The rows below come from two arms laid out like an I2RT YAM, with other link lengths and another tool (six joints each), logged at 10 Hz.
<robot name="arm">
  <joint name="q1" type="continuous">
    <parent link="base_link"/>
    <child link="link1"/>
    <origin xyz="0 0 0.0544" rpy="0 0 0"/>
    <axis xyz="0 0 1"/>
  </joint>
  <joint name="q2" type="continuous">
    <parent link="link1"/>
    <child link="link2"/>
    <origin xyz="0.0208 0.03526 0.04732" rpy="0 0 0"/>
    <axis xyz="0 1 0"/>
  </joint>
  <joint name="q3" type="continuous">
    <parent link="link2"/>
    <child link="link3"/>
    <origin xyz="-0.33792 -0.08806 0" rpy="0 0 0"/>
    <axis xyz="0 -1 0"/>
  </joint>
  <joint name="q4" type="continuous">
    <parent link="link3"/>
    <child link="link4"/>
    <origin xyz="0.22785 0.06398 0.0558" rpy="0 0 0"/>
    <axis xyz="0 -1 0"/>
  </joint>
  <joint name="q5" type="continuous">
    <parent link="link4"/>
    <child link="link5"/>
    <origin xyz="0.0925 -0.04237 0.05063" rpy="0 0 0"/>
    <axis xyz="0 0 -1"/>
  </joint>
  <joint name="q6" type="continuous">
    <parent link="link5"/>
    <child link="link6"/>
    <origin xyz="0.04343 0 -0.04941" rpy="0 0 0"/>
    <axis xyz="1 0 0"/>
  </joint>
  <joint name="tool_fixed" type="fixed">
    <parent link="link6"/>
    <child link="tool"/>
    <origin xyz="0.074 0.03 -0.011" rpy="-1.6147 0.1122 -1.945"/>
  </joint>
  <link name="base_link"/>
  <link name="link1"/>
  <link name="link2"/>
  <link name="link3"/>
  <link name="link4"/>
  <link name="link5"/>
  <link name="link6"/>
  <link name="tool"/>
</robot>
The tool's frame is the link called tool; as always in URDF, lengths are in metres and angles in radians. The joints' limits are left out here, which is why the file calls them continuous.
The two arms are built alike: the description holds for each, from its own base.
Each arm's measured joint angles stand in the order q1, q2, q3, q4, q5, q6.
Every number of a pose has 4 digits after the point. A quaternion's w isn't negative.
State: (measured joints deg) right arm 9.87 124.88 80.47 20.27 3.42 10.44; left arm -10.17 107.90 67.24 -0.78 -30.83 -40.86
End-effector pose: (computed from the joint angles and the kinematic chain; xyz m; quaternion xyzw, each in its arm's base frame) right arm 0.5994 0.0974 0.1690 -0.4755 0.7136 -0.3992 0.3245; left arm 0.4555 -0.0387 0.1744 -0.7321 0.4515 -0.4131 0.2994
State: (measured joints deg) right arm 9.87 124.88 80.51 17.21 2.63 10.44; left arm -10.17 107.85 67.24 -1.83 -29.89 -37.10
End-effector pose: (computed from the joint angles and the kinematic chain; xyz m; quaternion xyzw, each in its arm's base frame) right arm 0.5940 0.0982 0.1594 -0.4909 0.7183 -0.3856 0.3072; left arm 0.4538 -0.0384 0.1732 -0.7234 0.4843 -0.3951 0.2933
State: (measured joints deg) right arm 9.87 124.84 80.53 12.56 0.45 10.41; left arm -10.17 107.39 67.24 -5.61 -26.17 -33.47
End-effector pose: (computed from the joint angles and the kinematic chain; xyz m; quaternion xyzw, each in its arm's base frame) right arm 0.5837 0.1009 0.1457 -0.5175 0.7228 -0.3584 0.2849; left arm 0.4462 -0.0418 0.1671 -0.7170 0.5292 -0.3728 0.2586
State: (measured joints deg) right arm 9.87 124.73 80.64 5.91 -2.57 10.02; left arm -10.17 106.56 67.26 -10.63 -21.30 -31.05
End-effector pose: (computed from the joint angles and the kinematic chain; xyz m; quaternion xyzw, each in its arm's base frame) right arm 0.5674 0.1043 0.1287 -0.5534 0.7265 -0.3195 0.2527; left arm 0.4344 -0.0473 0.1603 -0.7132 0.5672 -0.3546 0.2096
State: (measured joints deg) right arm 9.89 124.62 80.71 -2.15 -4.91 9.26; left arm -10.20 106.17 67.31 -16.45 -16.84 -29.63
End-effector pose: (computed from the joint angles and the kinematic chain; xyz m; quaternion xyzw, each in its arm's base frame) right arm 0.5457 0.1054 0.1097 -0.5891 0.7301 -0.2779 0.2068; left arm 0.4188 -0.0524 0.1500 -0.7152 0.5959 -0.3302 0.1563
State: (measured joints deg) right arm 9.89 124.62 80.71 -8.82 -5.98 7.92; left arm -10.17 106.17 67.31 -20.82 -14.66 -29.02
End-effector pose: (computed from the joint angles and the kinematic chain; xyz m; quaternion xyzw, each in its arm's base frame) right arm 0.5259 0.1040 0.0947 -0.6166 0.7288 -0.2488 0.1635; left arm 0.4058 -0.0537 0.1418 -0.7205 0.6100 -0.3062 0.1224
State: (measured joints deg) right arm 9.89 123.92 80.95 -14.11 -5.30 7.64; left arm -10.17 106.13 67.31 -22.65 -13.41 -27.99
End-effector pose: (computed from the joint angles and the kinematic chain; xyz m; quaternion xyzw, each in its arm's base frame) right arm 0.5120 0.1001 0.0912 -0.6262 0.7319 -0.2358 0.1289; left arm 0.4003 -0.0548 0.1389 -0.7183 0.6208 -0.2956 0.1057
